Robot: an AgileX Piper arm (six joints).
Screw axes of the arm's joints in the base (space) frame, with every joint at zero. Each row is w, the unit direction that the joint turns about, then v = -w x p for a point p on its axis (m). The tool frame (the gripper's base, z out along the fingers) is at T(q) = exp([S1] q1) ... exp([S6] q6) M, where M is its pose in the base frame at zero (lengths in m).
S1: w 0 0 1 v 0 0 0
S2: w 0 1 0 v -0.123 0 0
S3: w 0 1 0 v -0.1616 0 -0.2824
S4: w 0.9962 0 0.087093 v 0 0.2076 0
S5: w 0 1 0 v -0.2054 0 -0.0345
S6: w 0.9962 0 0.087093 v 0 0.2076 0
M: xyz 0.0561 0 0.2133 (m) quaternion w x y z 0.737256 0 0.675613 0
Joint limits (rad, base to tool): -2.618..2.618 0..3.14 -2.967..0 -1.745..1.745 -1.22..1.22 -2.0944..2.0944
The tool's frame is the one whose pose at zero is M.
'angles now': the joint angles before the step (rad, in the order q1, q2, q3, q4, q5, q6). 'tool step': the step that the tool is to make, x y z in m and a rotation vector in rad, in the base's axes. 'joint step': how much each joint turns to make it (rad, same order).
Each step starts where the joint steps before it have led.
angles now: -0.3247, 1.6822, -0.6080, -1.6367, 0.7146, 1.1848
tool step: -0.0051, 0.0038, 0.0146, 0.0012, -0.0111, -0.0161
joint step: 0.0108, -0.0648, 0.0001, 0.0870, 0.0105, -0.0830
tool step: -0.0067, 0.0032, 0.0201, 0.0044, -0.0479, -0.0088
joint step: 0.0014, -0.0897, -0.0002, 0.0722, -0.0054, -0.0696
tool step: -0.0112, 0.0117, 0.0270, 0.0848, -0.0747, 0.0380
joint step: 0.0009, -0.1498, -0.0025, 0.2033, -0.0759, -0.1970
